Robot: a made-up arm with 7 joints. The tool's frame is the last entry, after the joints. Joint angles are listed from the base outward. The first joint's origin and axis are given. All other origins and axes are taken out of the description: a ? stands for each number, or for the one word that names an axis. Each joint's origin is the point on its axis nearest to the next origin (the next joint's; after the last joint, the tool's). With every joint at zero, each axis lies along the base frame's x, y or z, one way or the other. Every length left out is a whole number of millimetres.
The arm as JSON. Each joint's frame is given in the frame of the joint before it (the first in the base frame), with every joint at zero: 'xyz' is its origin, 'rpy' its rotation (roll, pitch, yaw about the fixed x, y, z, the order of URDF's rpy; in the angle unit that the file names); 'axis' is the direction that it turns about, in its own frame. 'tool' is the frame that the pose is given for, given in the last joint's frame.
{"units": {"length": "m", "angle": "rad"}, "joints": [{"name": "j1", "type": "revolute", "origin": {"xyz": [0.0, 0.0, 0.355], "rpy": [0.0, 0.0, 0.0]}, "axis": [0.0, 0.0, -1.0]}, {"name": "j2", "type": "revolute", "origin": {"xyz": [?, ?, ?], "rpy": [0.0, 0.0, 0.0]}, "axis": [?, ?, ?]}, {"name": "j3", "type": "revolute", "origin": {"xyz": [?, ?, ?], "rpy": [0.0, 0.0, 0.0]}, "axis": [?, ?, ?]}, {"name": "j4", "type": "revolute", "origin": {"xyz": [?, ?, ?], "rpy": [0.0, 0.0, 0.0]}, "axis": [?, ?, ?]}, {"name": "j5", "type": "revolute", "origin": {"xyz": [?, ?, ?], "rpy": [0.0, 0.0, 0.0]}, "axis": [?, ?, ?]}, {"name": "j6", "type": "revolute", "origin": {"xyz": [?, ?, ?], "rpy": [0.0, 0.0, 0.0]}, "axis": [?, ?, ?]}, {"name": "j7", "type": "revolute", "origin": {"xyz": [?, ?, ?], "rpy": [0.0, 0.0, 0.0]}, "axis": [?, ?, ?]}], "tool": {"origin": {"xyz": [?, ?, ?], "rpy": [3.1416, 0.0, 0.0]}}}
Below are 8 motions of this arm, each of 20 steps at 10 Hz.
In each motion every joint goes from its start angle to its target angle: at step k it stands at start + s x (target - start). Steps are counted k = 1, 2, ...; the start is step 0. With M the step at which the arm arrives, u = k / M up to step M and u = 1 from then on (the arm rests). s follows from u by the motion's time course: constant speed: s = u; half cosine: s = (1 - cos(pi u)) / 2; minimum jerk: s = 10 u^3 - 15 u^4 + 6 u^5.
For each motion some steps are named. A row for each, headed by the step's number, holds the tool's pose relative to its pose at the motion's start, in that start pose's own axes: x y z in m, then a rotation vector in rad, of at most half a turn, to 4 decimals.
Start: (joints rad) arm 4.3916 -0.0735 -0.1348 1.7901 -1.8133 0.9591 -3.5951
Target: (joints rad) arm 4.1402 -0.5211 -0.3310 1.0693 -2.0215 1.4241 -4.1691
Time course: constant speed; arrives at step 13
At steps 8, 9, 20:
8: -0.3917 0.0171 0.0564 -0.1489 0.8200 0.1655
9: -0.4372 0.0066 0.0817 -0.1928 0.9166 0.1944
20: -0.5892 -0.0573 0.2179 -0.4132 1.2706 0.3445

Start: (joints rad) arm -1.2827 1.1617 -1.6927 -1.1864 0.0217 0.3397 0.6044
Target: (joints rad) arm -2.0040 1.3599 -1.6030 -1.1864 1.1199 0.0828 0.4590
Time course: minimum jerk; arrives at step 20
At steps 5, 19, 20:
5: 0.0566 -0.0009 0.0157 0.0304 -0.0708 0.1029
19: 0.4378 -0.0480 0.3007 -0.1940 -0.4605 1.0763
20: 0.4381 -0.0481 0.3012 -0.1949 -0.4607 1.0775

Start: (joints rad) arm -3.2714 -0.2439 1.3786 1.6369 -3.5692 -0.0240 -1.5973
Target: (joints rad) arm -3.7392 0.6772 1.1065 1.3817 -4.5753 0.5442 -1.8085
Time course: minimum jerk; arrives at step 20
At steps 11, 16, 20:
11: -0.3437 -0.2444 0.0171 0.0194 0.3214 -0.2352
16: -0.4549 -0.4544 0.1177 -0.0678 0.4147 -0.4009
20: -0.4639 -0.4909 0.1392 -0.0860 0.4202 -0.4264

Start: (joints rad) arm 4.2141 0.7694 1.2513 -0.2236 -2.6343 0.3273 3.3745
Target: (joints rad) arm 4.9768 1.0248 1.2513 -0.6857 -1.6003 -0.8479 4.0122
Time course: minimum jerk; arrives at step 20
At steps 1, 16, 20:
1: 0.0003 -0.0004 0.0001 -0.0011 -0.0011 0.0024
16: 0.2154 -0.1534 0.2479 -0.4367 -0.7814 1.9944
20: 0.2200 -0.1526 0.2678 -0.4215 -0.8264 2.1091

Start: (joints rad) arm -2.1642 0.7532 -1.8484 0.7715 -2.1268 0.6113 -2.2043
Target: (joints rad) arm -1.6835 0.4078 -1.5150 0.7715 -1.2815 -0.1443 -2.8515
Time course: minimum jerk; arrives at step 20
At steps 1, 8, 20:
1: -0.0001 0.0001 -0.0001 -0.0012 0.0001 0.0010
8: -0.0102 0.0224 -0.0084 -0.3025 -0.0546 0.2971
20: -0.0100 0.1482 -0.0069 -0.5039 -0.5507 1.0863

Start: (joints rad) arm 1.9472 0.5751 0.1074 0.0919 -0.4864 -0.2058 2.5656
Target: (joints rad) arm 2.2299 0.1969 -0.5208 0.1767 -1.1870 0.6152 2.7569
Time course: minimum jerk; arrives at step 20
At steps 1, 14, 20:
1: 0.0002 0.0001 0.0000 -0.0005 0.0003 -0.0010
14: 0.1023 0.1974 0.0200 0.0536 0.5308 -0.7066
20: 0.1143 0.2597 0.0408 0.1607 0.6843 -0.8068

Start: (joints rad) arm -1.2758 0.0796 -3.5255 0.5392 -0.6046 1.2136 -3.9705
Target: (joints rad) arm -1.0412 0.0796 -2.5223 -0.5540 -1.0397 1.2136 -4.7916
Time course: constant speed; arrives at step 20
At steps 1, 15, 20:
1: 0.0102 0.0112 0.0219 0.0276 -0.0616 -0.0229
15: -0.1101 0.1579 0.2007 0.3587 -0.6453 0.0471
20: -0.2038 0.1692 0.1483 0.3570 -0.7275 0.1799

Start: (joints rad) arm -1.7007 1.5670 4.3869 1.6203 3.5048 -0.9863 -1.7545
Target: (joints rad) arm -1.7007 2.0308 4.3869 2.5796 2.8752 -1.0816 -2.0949
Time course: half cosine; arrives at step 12
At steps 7, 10, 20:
7: -0.0478 -0.2542 -0.0779 -0.7158 0.4671 -0.3899
10: -0.0786 -0.3765 -0.0561 -1.1107 0.6051 -0.5295
20: -0.0841 -0.4023 -0.0470 -1.2015 0.6255 -0.5539

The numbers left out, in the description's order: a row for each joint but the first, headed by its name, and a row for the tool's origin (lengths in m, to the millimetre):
j2: xyz 0.0 -0.01 0.0, axis 0.0 1.0 0.0
j3: xyz 0.0 0.0 0.439, axis 0.0 0.0 -1.0
j4: xyz 0.0 -0.016 0.0, axis 0.0 1.0 0.0
j5: xyz 0.0 0.0 0.365, axis 0.0 0.0 -1.0
j6: xyz 0.0 0.0 0.0, axis 0.0 1.0 0.0
j7: xyz 0.0 0.0 0.133, axis 0.0 0.0 -1.0
tool: xyz 0.0 0.0 0.0

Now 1 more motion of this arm.
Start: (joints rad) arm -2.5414 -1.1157 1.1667 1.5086 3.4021 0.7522 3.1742
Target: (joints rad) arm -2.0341 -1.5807 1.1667 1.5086 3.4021 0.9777 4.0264
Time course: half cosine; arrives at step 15
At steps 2, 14, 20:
2: -0.0175 0.0138 0.0035 0.0205 0.0314 0.0408
14: -0.3873 0.2202 0.2353 0.6881 0.5821 0.8666
20: -0.3909 0.2215 0.2395 0.6982 0.5867 0.8746

